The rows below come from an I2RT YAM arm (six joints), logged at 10 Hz.
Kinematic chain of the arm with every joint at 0, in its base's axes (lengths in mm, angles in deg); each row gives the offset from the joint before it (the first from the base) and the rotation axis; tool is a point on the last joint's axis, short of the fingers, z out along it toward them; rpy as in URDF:
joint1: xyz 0 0 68 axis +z
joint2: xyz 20 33.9 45.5 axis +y
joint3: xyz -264 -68.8 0 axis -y
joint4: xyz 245 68.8 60 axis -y
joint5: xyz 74 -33.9 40.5 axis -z
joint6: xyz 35.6 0 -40.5 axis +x
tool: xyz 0 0 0 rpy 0 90 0
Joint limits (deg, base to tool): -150..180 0..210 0..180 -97..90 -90..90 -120..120
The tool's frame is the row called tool.
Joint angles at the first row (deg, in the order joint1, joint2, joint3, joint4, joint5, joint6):
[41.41, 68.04, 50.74, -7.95, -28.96, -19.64]
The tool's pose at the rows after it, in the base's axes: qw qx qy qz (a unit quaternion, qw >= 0); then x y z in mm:
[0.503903 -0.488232 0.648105 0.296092 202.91 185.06 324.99]
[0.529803 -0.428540 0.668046 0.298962 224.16 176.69 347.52]
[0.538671 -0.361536 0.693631 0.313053 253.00 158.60 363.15]
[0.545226 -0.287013 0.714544 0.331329 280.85 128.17 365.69]
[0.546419 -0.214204 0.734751 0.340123 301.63 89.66 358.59]
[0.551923 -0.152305 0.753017 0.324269 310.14 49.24 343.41]
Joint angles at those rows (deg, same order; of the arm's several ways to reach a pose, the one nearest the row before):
[39.01, 68.46, 55.49, -7.83, -26.83, -16.28]
[35.11, 70.48, 60.32, -6.65, -26.00, -10.79]
[28.87, 73.49, 65.02, -6.20, -28.03, -4.38]
[21.08, 75.70, 66.28, -3.17, -31.47, 2.75]
[12.86, 77.08, 65.43, -0.39, -34.69, 8.73]
[5.20, 77.06, 62.29, 1.89, -35.97, 11.35]

